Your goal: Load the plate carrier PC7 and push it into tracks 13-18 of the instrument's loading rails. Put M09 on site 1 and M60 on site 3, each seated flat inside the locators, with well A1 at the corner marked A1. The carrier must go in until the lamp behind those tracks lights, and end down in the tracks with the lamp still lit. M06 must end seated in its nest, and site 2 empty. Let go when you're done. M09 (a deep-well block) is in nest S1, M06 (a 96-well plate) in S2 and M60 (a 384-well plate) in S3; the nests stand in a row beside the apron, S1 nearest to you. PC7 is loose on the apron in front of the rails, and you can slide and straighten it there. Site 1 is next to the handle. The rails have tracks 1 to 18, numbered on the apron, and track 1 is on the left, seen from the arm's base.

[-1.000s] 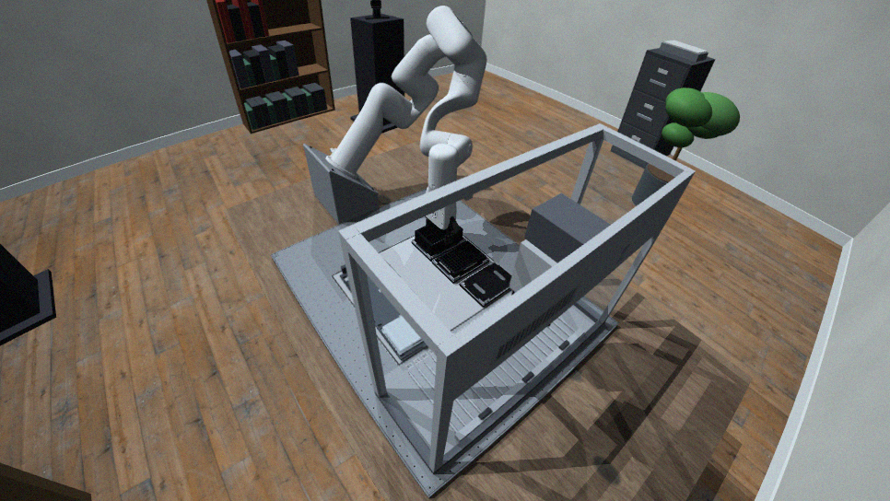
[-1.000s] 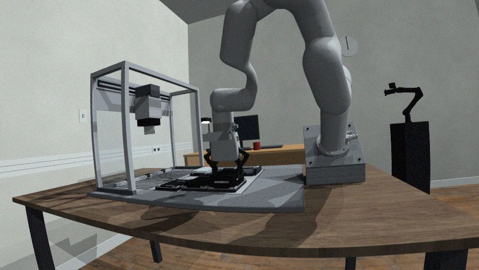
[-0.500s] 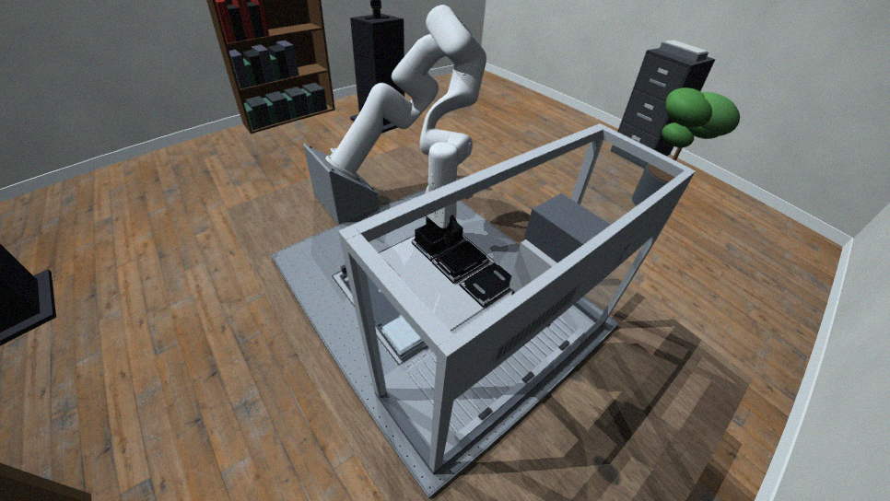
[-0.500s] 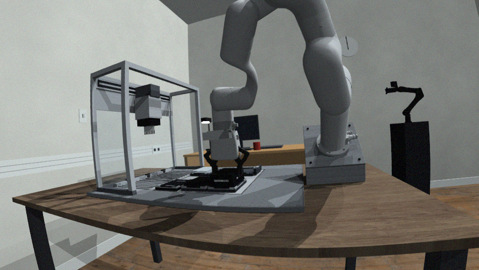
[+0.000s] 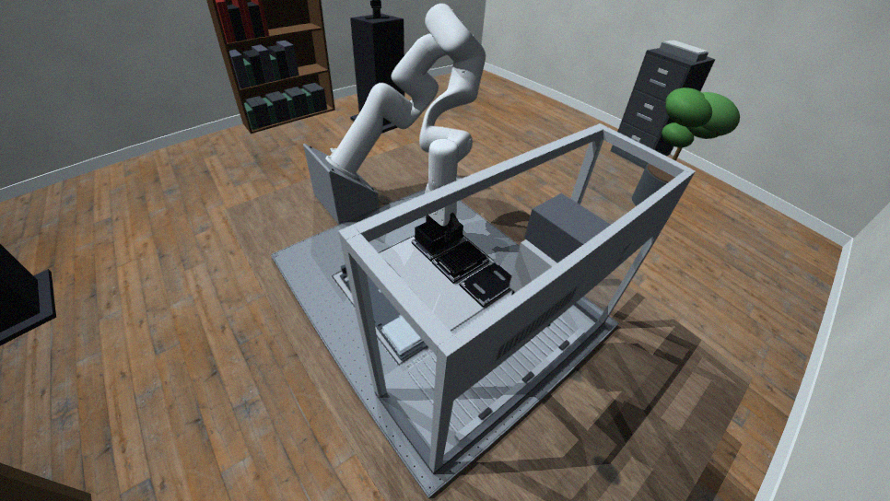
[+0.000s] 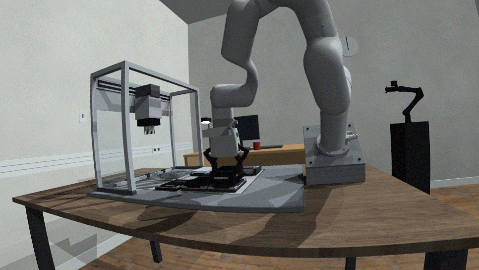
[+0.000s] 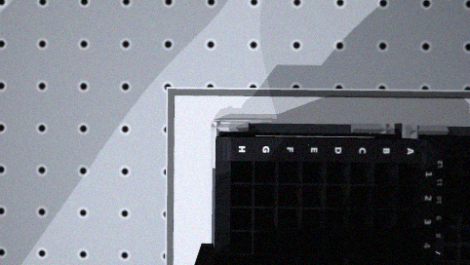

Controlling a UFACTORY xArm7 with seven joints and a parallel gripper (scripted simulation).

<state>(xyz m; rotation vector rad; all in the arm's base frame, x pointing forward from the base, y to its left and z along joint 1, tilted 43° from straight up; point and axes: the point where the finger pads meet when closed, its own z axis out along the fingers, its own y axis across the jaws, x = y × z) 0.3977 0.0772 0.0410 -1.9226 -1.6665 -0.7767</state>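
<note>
Right now the nest S1 is 50 mm below my hand. Also, from my hand: nest S3: 220 mm ahead, 50 mm below, 10 mm to the right; deep-well block M09: 10 mm below; plate M06: 110 mm ahead, 40 mm below, 10 mm to the right.
</note>
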